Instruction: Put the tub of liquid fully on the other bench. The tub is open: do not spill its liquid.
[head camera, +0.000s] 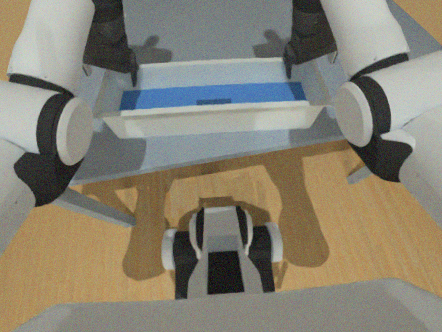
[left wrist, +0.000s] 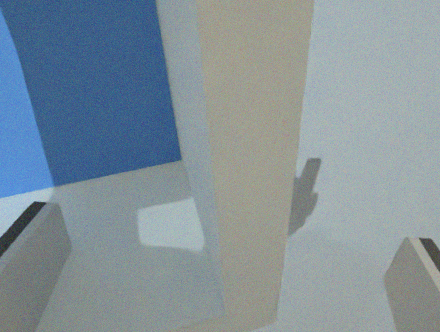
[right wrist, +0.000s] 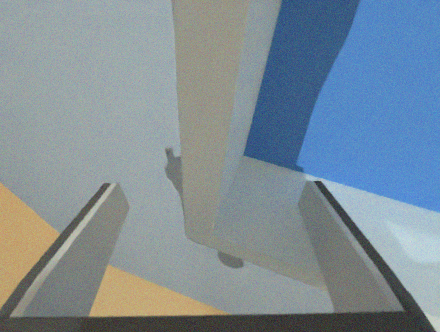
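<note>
An open, cream-white tub (head camera: 215, 122) (left wrist: 255, 125) (right wrist: 207, 125) stands upright on a grey-blue bench (head camera: 200, 25) (left wrist: 375, 100) (right wrist: 90, 100), with blue liquid (head camera: 170, 97) (left wrist: 100, 100) (right wrist: 380, 100) inside. My left gripper (head camera: 111, 77) (left wrist: 228, 243) is open at the tub's left end in the head view. That end's rim runs between its spread fingers, touching neither. My right gripper (head camera: 311, 69) (right wrist: 213, 193) is open at the tub's right end, with that rim between its fingers, apart from both. The other bench cannot be made out.
The bench's near edge runs slantwise below the tub in the head view. A bench leg (head camera: 100, 207) slants at the lower left, and part of another leg (head camera: 360, 175) shows at the right. Wooden floor (head camera: 225, 182) lies between the bench and my base.
</note>
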